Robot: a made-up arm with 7 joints.
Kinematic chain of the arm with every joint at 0, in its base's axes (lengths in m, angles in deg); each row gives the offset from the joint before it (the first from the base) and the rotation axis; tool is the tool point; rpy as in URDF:
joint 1: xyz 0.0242 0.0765 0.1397 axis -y
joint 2: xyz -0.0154 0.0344 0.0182 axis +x
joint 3: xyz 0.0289 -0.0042 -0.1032 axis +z
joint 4: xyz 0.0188 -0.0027 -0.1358 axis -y
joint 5: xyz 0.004 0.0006 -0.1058 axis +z
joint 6: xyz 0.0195 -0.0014 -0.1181 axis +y
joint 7: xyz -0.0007 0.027 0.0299 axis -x
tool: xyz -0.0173 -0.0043 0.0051 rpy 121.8 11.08 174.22
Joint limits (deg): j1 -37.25..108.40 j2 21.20..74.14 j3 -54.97..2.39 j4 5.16..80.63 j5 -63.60..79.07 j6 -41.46..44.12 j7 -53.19..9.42
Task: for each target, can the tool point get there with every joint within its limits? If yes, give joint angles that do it. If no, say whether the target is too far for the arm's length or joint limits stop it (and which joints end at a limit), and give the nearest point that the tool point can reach.
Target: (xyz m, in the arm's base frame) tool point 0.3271 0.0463 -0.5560
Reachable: no: too far | nearest point 0.1924 0.1362 -0.2467 | short by 0.349 m
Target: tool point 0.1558 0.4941 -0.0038
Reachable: yes | joints 15.81 64.51 -8.16 20.71 47.15 -16.37 -17.21
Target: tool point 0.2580 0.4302 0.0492
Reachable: yes | joints 35.37 63.96 -28.82 32.22 -46.63 6.48 -17.28
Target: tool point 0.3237 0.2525 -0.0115
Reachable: yes | joints 33.39 44.99 -43.99 65.95 61.60 31.19 -46.34
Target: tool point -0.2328 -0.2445 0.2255
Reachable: no: joint limits stop it (at a limit: joint 1, joint 2, joint 3, joint 4, joint 5, joint 6, joint 7) | nearest point -0.0438 0.0210 -0.1420 | short by 0.491 m
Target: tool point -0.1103 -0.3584 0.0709
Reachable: no: joint limits stop it (at a limit: joint 1, joint 2, joint 3, joint 4, joint 5, joint 6, joint 7) | nearest point -0.0438 0.0210 -0.1420 | short by 0.440 m
